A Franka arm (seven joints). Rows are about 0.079 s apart.
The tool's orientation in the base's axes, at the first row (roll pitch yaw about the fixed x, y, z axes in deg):
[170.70 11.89 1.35]
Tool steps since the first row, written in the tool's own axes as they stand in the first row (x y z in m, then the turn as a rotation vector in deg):
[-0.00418 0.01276 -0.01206 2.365 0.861 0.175]
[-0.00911 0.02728 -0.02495 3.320 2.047 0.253]
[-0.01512 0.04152 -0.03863 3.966 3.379 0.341]
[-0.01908 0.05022 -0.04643 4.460 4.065 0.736]
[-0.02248 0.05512 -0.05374 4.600 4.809 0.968]
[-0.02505 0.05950 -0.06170 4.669 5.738 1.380]
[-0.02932 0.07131 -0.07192 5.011 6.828 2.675]
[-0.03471 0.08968 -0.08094 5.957 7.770 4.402]
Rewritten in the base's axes. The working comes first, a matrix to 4 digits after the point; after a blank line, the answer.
The tool's axes in the first row as the columns of a matrix, in the base's axes (used below as rounded here):
[0.9783 0.0565 -0.1995]
[0.0231 -0.9858 -0.1663]
[-0.2060 0.1581 -0.9657]

[-0.00096 -0.01067 0.01452 2.327 -0.823 -0.520]
[-0.00239 -0.02295 0.03028 3.313 -1.983 -0.605]
[-0.00474 -0.03486 0.04698 4.003 -3.296 -0.612]
[-0.00657 -0.04223 0.05671 4.446 -4.027 -0.987]
[-0.00816 -0.04592 0.06524 4.579 -4.795 -1.122]
[-0.00884 -0.04897 0.07415 4.617 -5.778 -1.387]
[-0.01031 -0.05901 0.08677 4.754 -7.060 -2.536]
[-0.01274 -0.07575 0.09949 5.389 -8.254 -4.250]

